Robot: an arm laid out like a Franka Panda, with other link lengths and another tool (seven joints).
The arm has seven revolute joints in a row. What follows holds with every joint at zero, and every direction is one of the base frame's. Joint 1 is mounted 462.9 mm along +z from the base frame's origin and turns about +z. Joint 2 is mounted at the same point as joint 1 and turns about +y. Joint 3 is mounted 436.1 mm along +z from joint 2 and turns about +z. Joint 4 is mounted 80 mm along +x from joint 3 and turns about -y. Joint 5 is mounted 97.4 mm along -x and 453.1 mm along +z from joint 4 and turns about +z. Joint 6 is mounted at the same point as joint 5 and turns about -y. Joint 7 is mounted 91.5 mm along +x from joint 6 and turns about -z. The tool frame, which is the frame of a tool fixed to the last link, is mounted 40 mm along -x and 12 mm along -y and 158.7 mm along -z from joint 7; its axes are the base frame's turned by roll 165.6, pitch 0 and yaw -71.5 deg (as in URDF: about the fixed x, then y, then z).
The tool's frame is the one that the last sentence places.
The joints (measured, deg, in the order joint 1, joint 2, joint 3, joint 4, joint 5, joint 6, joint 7), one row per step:
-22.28 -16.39 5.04 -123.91 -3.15 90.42 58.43
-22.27 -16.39 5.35 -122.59 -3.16 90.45 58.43
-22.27 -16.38 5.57 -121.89 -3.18 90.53 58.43
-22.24 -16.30 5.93 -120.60 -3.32 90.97 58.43
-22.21 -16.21 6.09 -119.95 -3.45 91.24 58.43
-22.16 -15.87 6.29 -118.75 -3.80 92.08 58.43
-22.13 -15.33 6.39 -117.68 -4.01 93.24 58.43
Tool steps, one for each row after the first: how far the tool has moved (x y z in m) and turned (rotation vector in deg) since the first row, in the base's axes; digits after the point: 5 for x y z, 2 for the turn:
0.00545 0.00134 0.01083 -0.49 -1.25 0.35
0.00857 0.00243 0.01654 -0.79 -1.96 0.59
0.01509 0.00382 0.02678 -1.47 -3.46 1.07
0.01857 0.00425 0.03163 -1.86 -4.21 1.33
0.02630 0.00344 0.03950 -2.66 -5.73 1.77
0.03520 0.00158 0.04506 -3.29 -7.30 2.08

